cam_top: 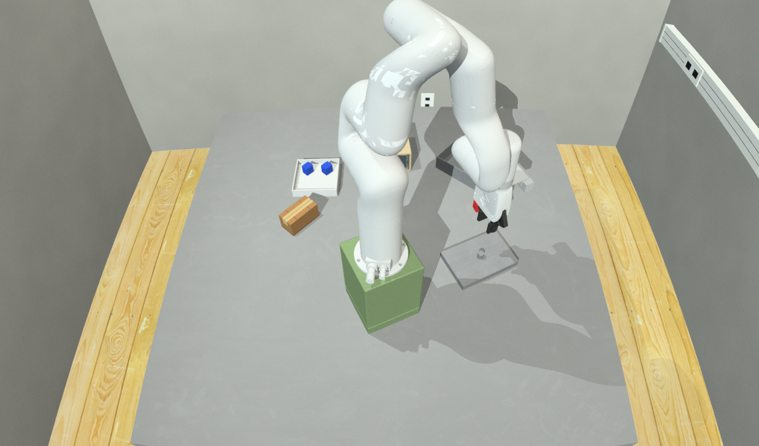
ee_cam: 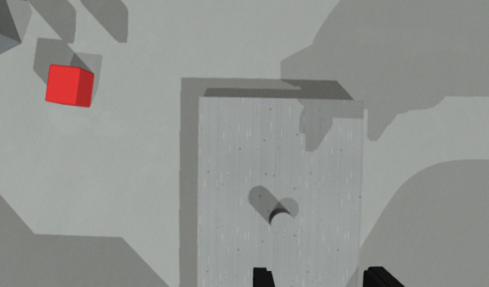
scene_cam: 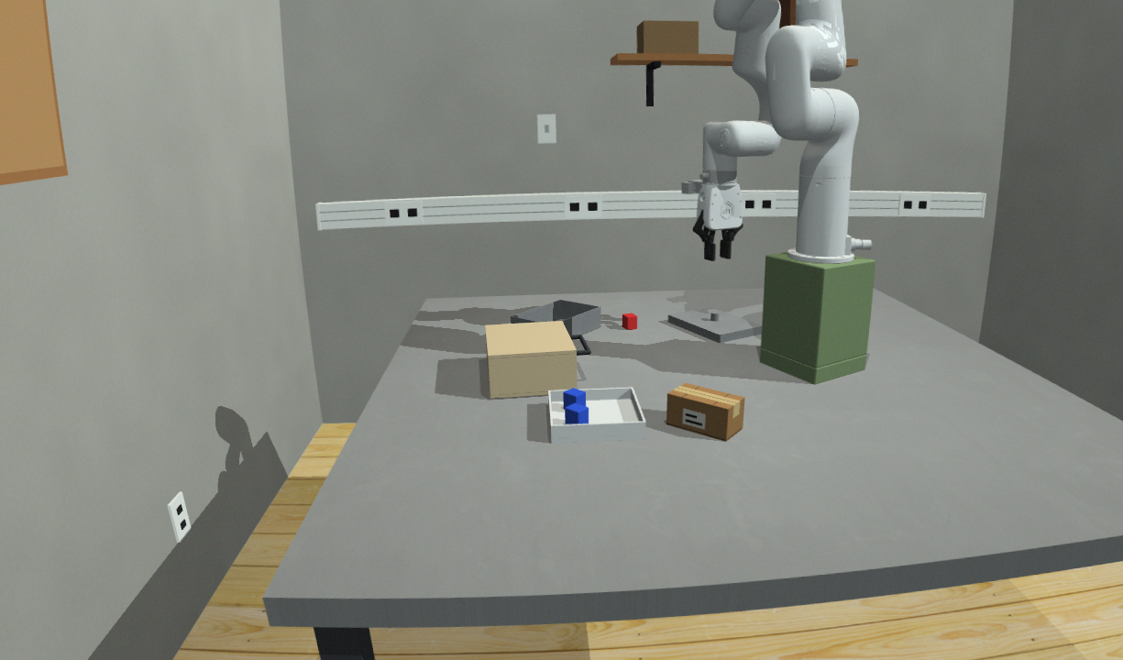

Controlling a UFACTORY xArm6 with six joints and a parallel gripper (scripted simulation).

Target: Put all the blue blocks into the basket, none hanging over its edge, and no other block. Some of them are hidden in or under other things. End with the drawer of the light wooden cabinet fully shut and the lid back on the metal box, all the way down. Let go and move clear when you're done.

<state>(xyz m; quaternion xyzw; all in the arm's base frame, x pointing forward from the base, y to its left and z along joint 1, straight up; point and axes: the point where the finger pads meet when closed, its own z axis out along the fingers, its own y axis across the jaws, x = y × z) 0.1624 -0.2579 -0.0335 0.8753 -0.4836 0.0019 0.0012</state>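
Now: hand 17 cm above the grey metal lid. Round my hand: light wooden cabinet (38 cm ahead, 33 cm to the left, 14 cm below); then dark metal box (37 cm ahead, 16 cm below, 4 cm to the left); then red block (20 cm ahead, 17 cm below).
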